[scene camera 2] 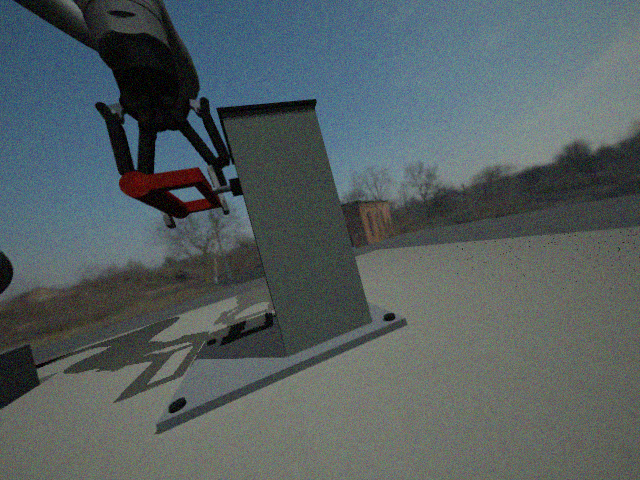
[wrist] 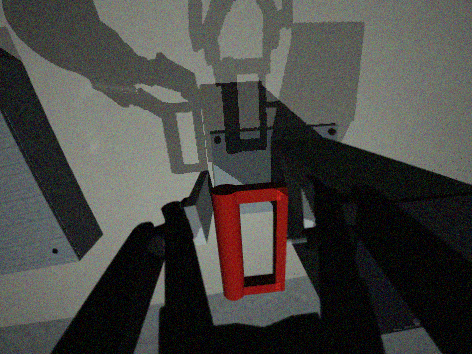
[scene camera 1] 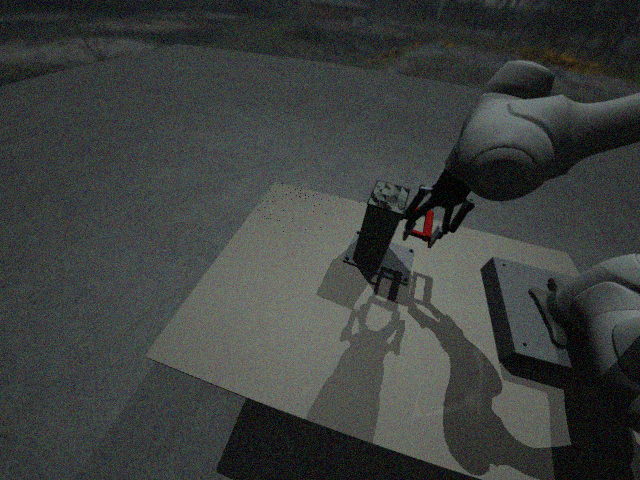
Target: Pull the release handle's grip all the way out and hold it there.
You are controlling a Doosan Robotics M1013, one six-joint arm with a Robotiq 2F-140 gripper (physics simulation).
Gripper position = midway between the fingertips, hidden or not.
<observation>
I see my gripper [scene camera 2: 200,219] and a bolted base plate [wrist: 244,157].
My gripper also shows in the wrist view [wrist: 246,178] and in scene camera 1 [scene camera 1: 416,240].
</observation>
